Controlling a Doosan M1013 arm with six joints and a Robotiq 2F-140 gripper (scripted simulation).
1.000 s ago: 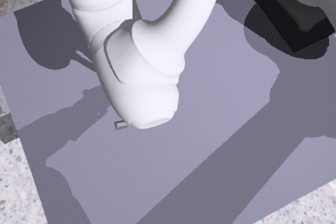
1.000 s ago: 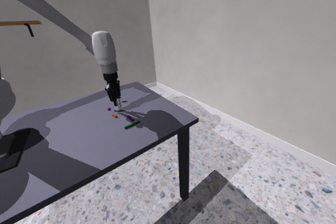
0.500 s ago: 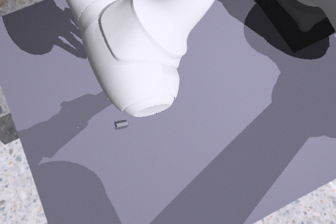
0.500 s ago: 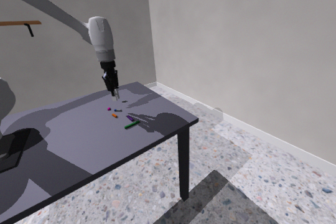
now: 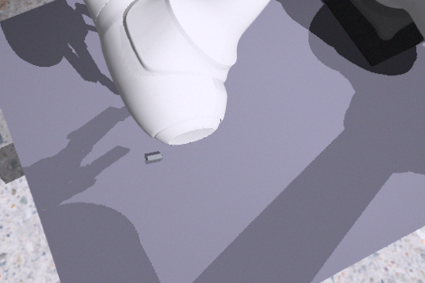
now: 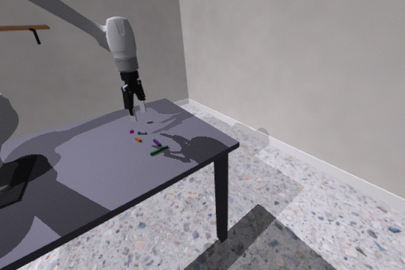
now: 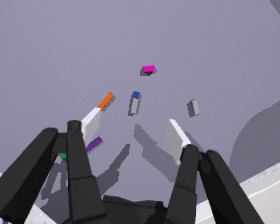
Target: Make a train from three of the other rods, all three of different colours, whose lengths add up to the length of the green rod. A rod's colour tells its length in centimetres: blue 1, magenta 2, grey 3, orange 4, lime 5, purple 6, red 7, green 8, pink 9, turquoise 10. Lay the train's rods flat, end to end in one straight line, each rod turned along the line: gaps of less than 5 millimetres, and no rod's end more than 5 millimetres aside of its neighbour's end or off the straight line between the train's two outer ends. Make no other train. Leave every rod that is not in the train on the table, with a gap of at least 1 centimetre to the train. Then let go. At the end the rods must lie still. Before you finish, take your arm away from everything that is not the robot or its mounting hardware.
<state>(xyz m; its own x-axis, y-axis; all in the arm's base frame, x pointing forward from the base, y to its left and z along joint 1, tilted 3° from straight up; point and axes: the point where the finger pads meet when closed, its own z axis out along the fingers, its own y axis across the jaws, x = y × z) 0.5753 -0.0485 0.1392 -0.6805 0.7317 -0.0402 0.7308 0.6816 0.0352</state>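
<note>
Right now my hand is 40 mm past the orange rod, 40 mm to the left of it and 120 mm above it. The rest, counted from my hand: magenta rod (40 mm behind, 70 mm to the left, 120 mm below); blue rod (20 mm behind, 20 mm to the left, 120 mm below); purple rod (10 mm ahead, 130 mm to the right, 120 mm below).
</note>
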